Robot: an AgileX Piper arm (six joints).
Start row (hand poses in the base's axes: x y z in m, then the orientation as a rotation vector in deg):
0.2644, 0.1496, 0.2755, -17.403, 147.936, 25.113
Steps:
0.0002, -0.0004, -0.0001, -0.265, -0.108, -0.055
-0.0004, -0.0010, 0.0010, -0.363, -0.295, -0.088
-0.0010, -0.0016, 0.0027, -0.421, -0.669, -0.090
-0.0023, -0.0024, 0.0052, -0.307, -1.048, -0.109
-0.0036, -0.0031, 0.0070, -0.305, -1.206, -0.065
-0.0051, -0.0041, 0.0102, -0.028, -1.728, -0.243
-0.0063, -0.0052, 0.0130, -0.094, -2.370, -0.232
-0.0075, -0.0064, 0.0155, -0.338, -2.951, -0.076
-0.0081, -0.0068, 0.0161, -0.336, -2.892, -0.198
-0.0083, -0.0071, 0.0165, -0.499, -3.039, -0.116
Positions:
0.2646, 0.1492, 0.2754, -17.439, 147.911, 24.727
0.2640, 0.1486, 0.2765, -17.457, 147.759, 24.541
0.2634, 0.1480, 0.2782, -17.529, 147.411, 24.371
0.2621, 0.1472, 0.2807, -17.519, 147.010, 24.412
0.2608, 0.1465, 0.2825, -17.597, 146.854, 24.390
0.2593, 0.1455, 0.2857, -17.345, 146.273, 24.544
0.2581, 0.1444, 0.2885, -17.473, 145.667, 24.299
0.2569, 0.1432, 0.2910, -17.839, 145.164, 23.897
0.2563, 0.1428, 0.2916, -17.673, 145.226, 23.872
0.2561, 0.1425, 0.2920, -17.855, 145.126, 23.657

